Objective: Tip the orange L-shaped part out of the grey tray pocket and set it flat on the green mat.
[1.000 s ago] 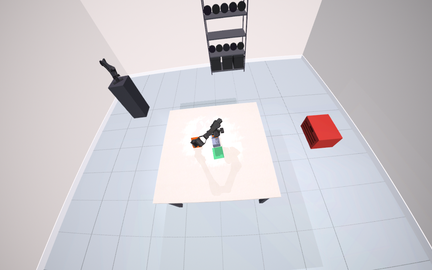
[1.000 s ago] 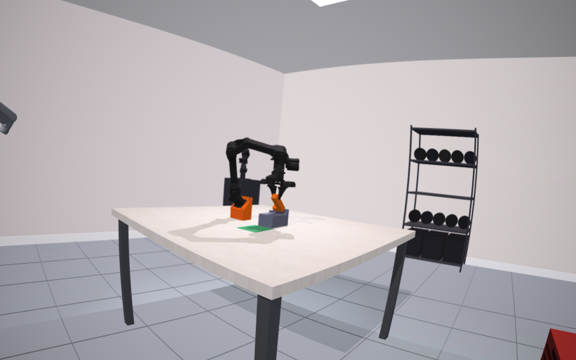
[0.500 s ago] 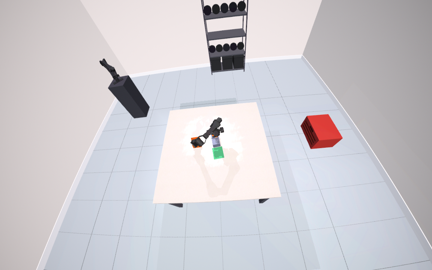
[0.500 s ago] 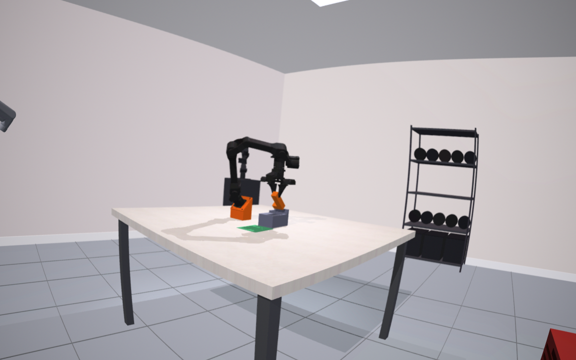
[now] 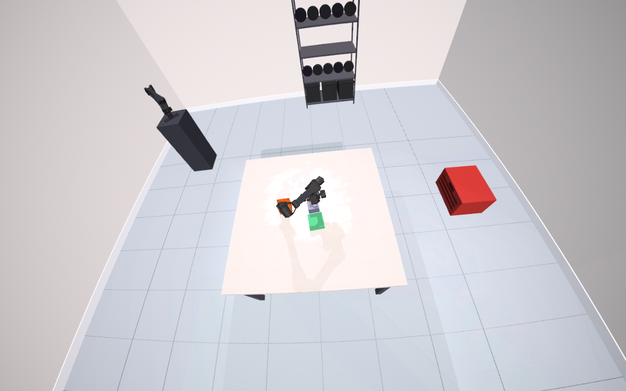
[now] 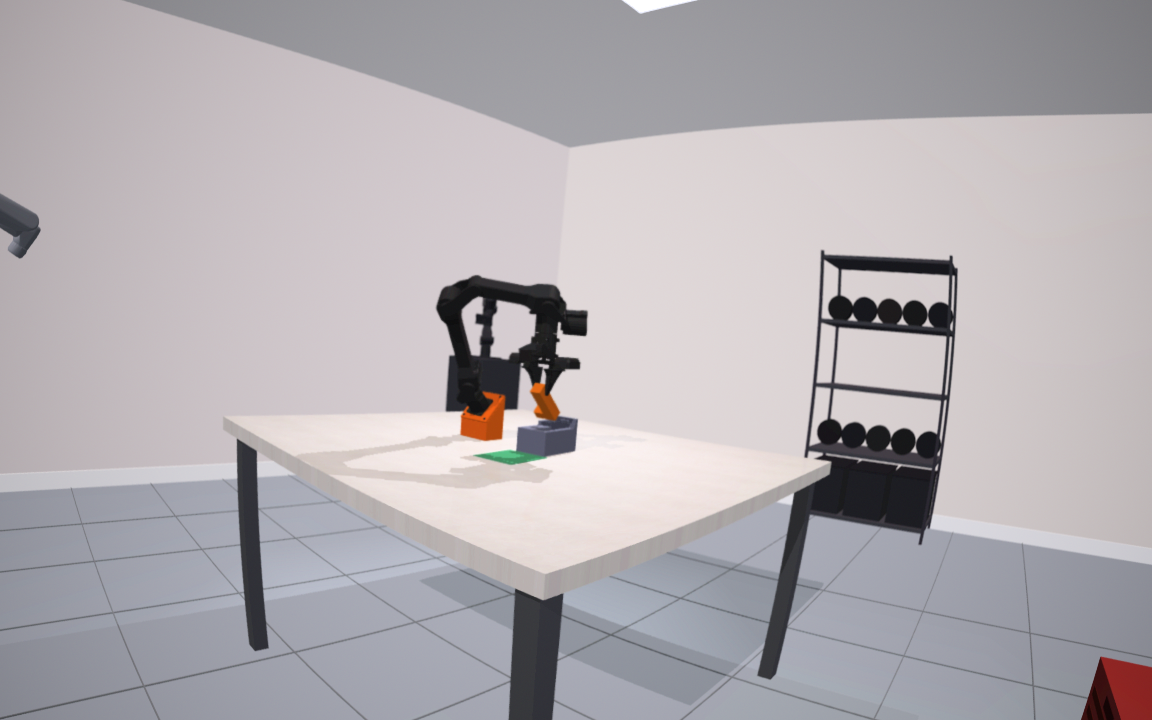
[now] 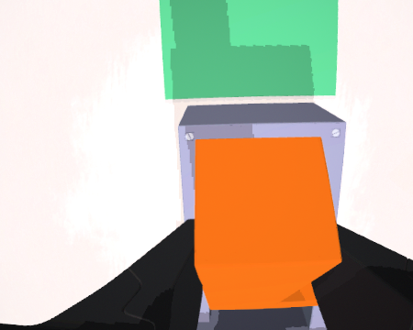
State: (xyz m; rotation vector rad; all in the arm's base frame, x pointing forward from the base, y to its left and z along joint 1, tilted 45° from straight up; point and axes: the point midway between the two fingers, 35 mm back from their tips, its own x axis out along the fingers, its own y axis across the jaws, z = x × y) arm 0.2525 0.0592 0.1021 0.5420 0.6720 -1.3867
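Right now the green mat is 9 cm to the right of my gripper tip and 17 cm below it. The rest, counted from my gripper tip: orange L-shaped part (2 cm behind, 3 cm to the left, 3 cm below).
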